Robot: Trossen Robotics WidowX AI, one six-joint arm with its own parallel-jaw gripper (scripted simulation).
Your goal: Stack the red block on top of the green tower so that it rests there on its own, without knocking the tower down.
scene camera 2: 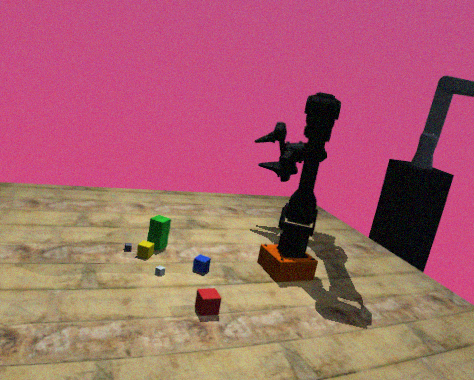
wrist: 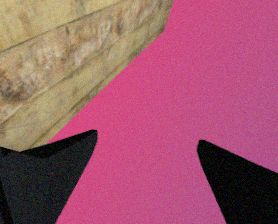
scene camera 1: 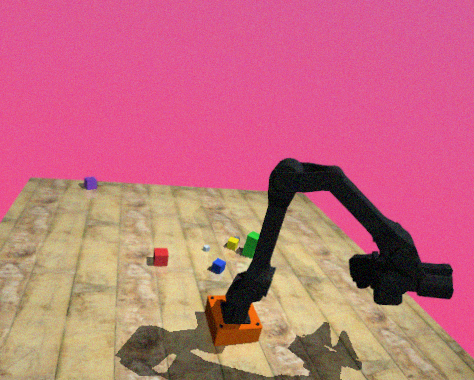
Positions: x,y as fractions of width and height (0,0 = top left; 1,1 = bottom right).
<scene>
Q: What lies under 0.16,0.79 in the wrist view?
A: My gripper.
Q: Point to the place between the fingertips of my gripper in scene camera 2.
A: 0.54,0.40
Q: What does my gripper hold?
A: Nothing.
</scene>
